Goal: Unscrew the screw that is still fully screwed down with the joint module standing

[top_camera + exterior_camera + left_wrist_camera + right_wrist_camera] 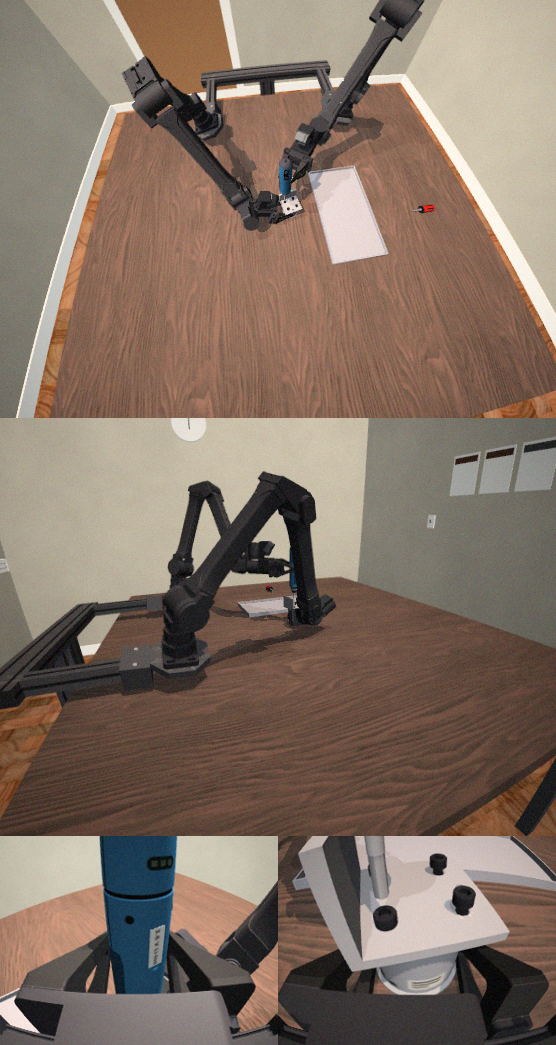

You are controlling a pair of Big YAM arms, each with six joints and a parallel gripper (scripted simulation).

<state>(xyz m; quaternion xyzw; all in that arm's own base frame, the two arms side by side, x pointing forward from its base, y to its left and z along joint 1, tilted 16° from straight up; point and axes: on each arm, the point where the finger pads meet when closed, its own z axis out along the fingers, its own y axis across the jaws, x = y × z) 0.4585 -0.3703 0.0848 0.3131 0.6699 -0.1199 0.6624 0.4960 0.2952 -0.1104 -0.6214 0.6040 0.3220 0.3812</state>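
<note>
Now: right hand 10 mm below the joint module body. Also, from my right hand: bracket 50 mm above; then flat tray 30 mm ahead, 230 mm to the left, 20 mm below; then small red-handled screwdriver 70 mm ahead, 570 mm to the left, 10 mm below.
</note>
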